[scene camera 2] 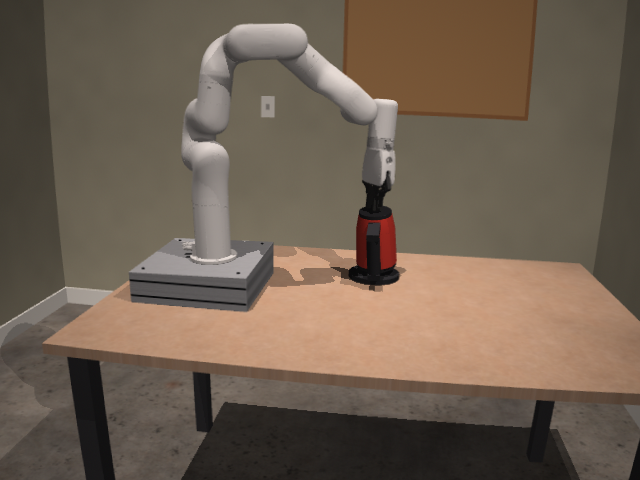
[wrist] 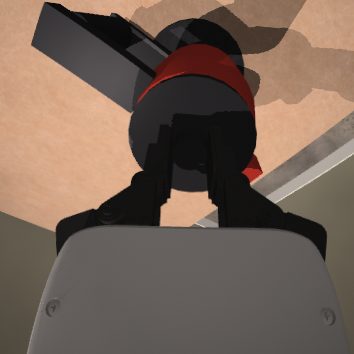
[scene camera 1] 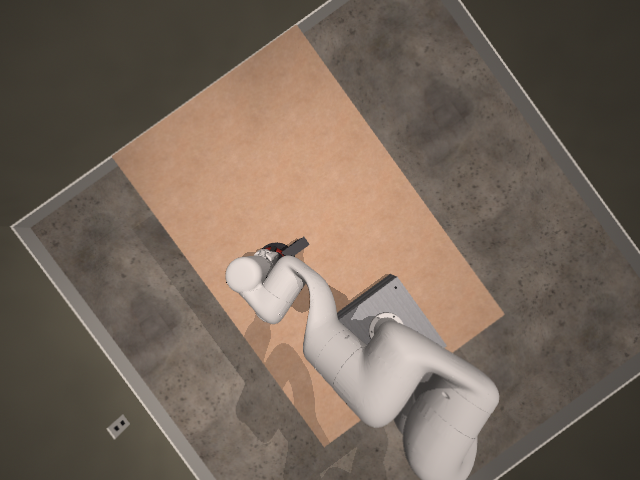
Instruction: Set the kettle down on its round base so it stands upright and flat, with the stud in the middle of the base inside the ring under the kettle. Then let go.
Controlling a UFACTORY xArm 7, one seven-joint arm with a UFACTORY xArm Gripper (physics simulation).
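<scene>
The red kettle with black lid and black handle is upright in scene camera 2, over the round black base. Its bottom is at or very close to the base's top; whether it rests flat is too small to tell. The stud and the ring under the kettle are hidden. In scene camera 1 the arm hides most of the kettle; its handle sticks out toward the upper right. My gripper points down and is shut on the knob of the kettle's lid.
The arm's grey mounting block stands on the wooden table, left of the kettle in scene camera 2. In scene camera 1 the kettle is near the table's lower left edge. The arm's shadow falls across the table.
</scene>
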